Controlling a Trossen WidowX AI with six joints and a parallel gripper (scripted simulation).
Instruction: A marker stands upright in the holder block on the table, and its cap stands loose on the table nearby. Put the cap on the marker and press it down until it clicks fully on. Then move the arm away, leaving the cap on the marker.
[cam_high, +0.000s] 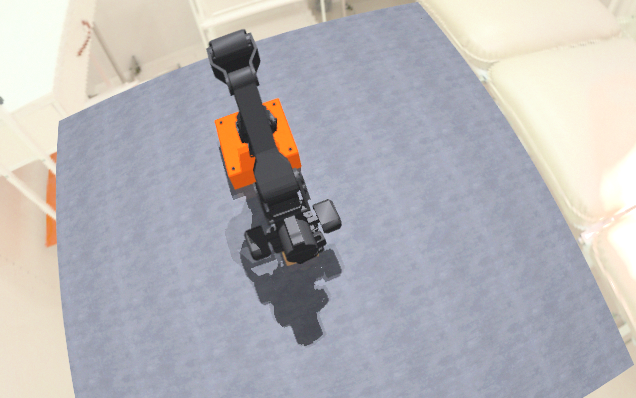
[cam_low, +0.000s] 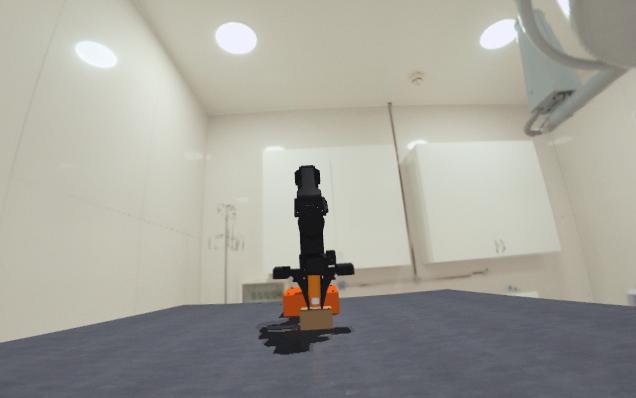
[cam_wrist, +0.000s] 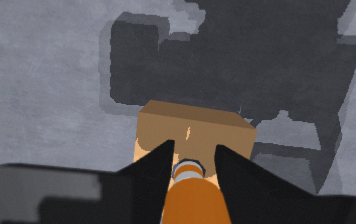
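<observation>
Now: gripper tip 2 cm past the white marker and 3 cm below it. Also, from my gripper tip: orange cap: 2 cm behind, 5 cm above; tan holder block: 2 cm behind, 2 cm below.
</observation>
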